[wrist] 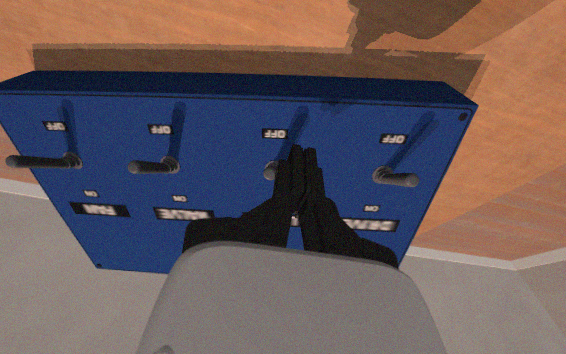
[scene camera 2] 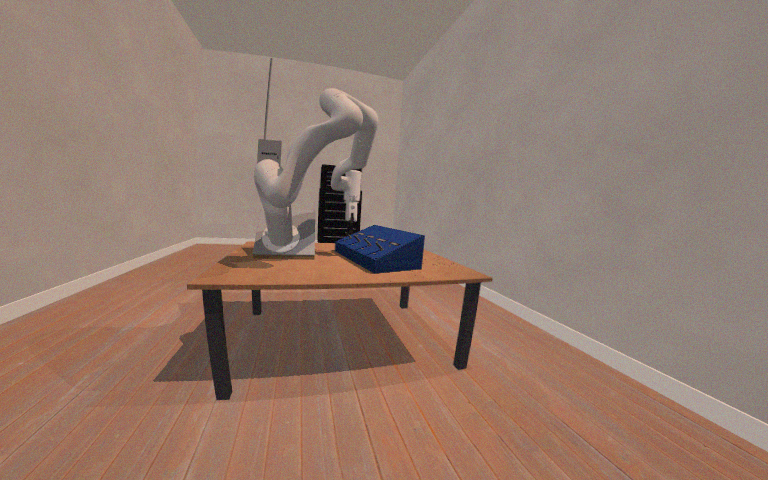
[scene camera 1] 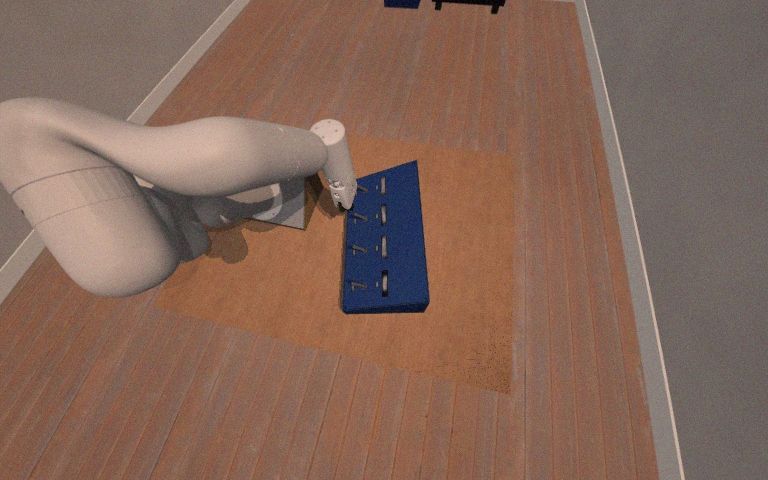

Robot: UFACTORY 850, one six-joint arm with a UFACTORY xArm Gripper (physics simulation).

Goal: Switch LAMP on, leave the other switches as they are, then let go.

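The blue switch panel (scene camera 1: 402,226) (scene camera 2: 404,254) (wrist: 135,250) slopes on the table. In the wrist view, the LAMP lever (wrist: 270,170) shows its rounded tip at the left edge of my fingers. Its base and its ON mark are hidden, and its name label is almost wholly covered. My gripper (scene camera 1: 347,208) (scene camera 2: 351,229) (wrist: 297,160) is shut and empty, with its fingertips in front of the panel beside the LAMP lever; contact cannot be told. The FAN lever (wrist: 42,161) and VALVE lever (wrist: 150,167) stand to the left, and the DRIVE lever (wrist: 400,178) to the right.
The panel stands on the wooden table (scene camera 1: 470,226) (scene camera 2: 305,278). The arm's grey base block (scene camera 1: 294,219) (scene camera 2: 305,249) stands beside it on the table. A black slatted unit (scene camera 2: 330,217) stands behind the arm in scene camera 2.
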